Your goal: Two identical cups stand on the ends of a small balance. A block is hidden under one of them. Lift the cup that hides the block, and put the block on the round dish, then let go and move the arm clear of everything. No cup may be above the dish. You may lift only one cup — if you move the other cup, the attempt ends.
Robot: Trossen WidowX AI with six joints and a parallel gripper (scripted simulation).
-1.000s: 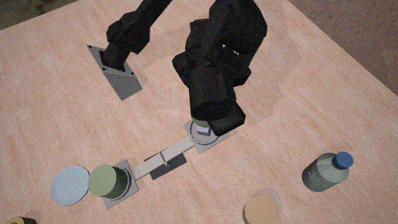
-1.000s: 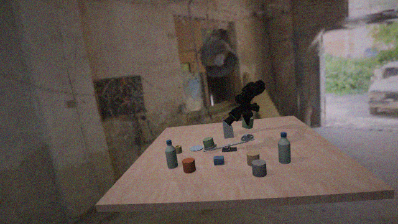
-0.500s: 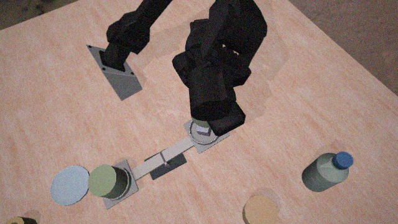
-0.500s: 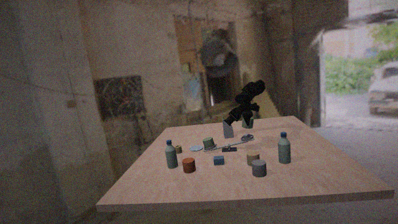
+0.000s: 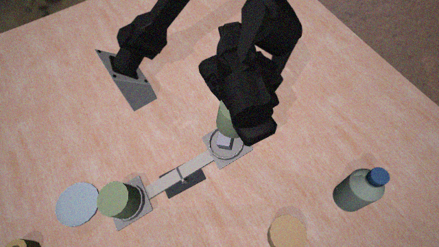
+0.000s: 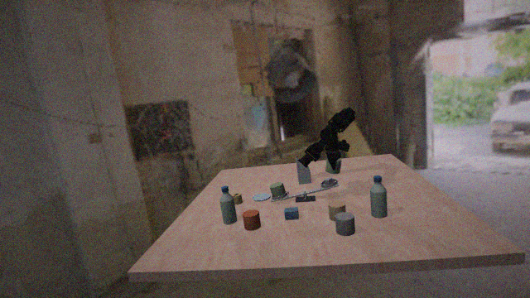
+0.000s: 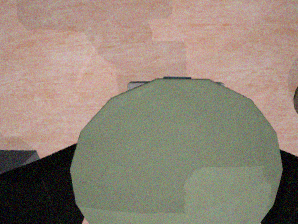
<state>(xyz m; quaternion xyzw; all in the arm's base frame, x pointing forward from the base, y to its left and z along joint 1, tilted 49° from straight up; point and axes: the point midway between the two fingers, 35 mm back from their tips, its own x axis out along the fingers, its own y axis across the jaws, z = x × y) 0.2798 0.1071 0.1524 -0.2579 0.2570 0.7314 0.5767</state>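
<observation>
Now: gripper tip 2 cm past the light blue round dish, 40 cm to the left of it and 15 cm above it. The rest, counted from my gripper tip: blue block 22 cm ahead, 19 cm to the right, 13 cm below; tan cylinder 22 cm ahead, 1 cm to the right, 12 cm below; balance 2 cm ahead, 15 cm to the right, 12 cm below.
</observation>
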